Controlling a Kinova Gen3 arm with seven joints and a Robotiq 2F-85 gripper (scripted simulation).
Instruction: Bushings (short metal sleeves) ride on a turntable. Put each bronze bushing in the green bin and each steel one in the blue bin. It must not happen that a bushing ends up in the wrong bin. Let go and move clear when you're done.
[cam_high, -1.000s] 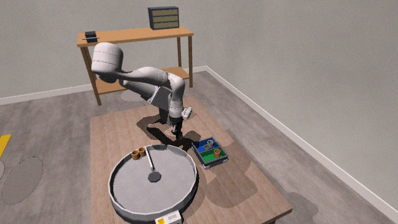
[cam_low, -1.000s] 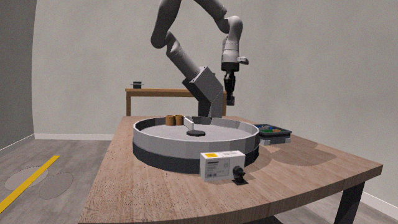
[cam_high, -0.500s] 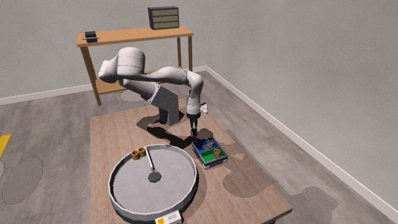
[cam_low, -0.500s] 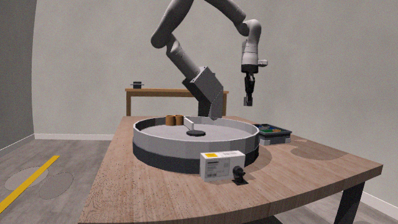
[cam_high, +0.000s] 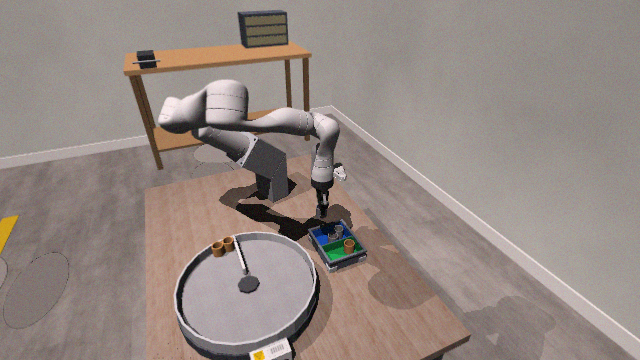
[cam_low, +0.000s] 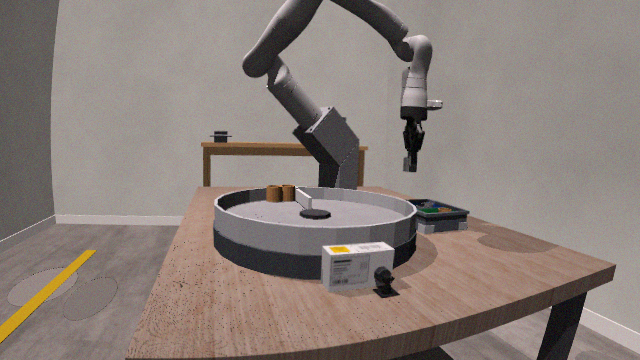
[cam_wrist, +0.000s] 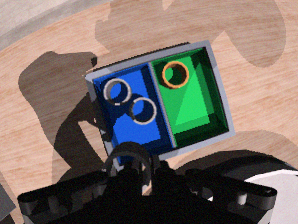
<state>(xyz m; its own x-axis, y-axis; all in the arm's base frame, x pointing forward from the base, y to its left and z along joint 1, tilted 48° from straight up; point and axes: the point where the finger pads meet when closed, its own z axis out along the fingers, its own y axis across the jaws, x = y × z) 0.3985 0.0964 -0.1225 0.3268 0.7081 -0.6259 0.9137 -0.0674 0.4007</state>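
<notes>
The tray lies 150 mm below my hand, 40 mm to the left of it and 40 mm ahead of it. From my hand the other things lie so: turntable (310 mm to the right, 120 mm below, 90 mm ahead).
</notes>
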